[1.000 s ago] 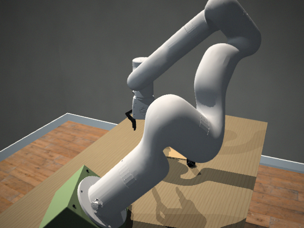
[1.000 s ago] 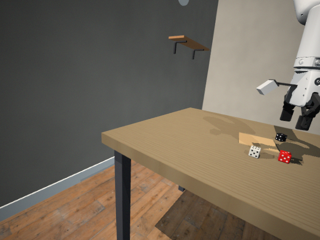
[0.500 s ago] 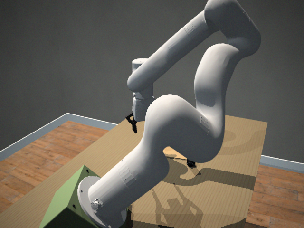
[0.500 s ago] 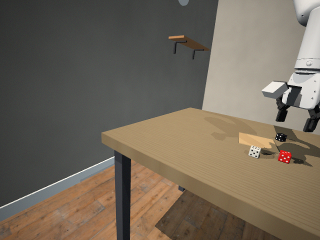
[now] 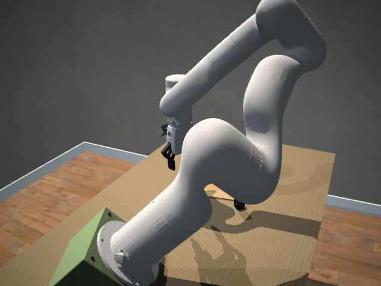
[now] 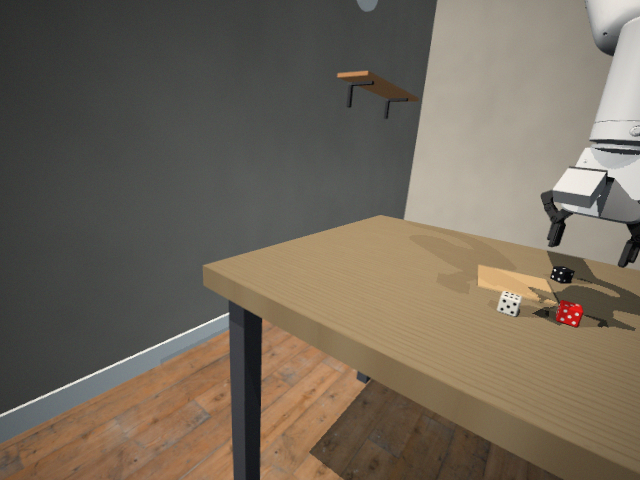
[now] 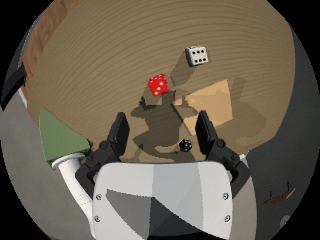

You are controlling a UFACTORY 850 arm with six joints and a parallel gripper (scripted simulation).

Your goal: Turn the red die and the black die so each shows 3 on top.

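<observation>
My gripper is now 1 cm past the red die and 11 cm above it. Round my hand: tan mat: 7 cm ahead, 12 cm to the right, 12 cm below; black die: 2 cm behind, 23 cm to the right, 11 cm below; white die: 8 cm ahead, 3 cm to the left, 11 cm below.
</observation>
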